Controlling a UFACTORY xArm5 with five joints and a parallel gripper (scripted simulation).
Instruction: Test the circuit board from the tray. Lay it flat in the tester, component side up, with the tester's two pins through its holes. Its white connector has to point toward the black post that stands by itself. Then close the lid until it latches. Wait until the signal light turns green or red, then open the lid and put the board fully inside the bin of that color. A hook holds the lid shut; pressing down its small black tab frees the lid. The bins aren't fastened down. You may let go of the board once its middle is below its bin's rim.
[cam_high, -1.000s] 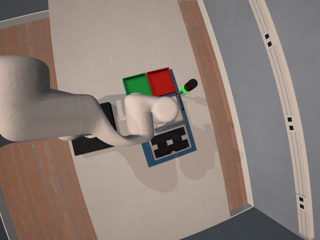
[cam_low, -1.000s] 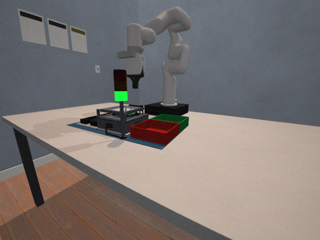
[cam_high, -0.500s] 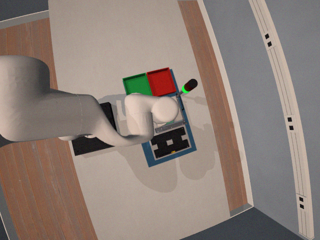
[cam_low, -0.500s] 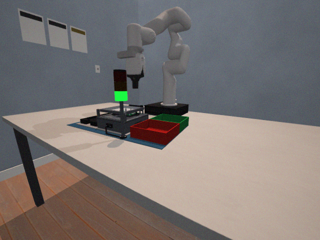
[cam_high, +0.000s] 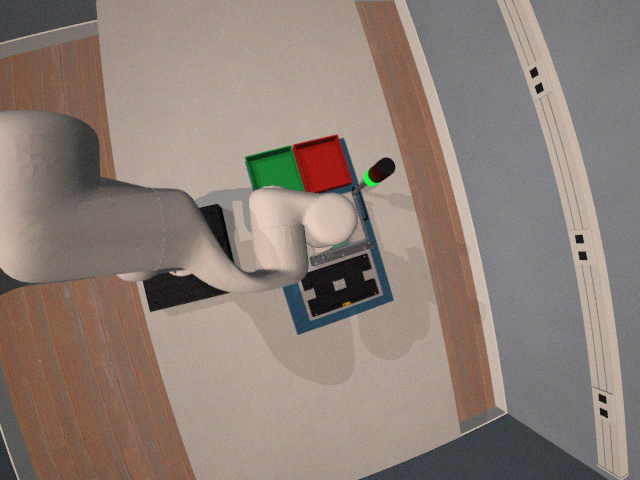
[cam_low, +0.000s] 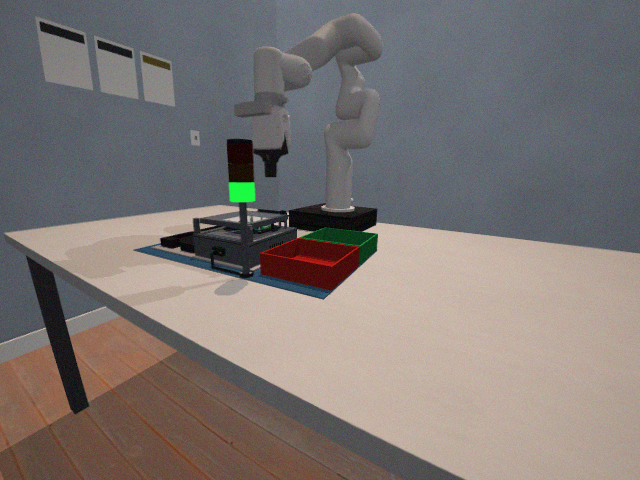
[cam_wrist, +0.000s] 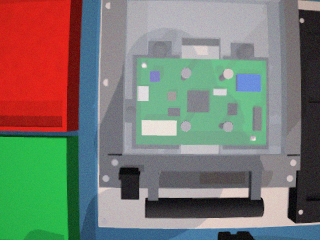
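The black block lies 120 mm below my hand, 60 mm to the left of it and 20 mm ahead of it. From my hand the other things lie so: red bin 210 mm to the left, 190 mm below, 110 mm ahead; then green bin 200 mm to the left, 190 mm below, 40 mm behind; then green circuit board 140 mm below, 80 mm ahead, 10 mm to the left.
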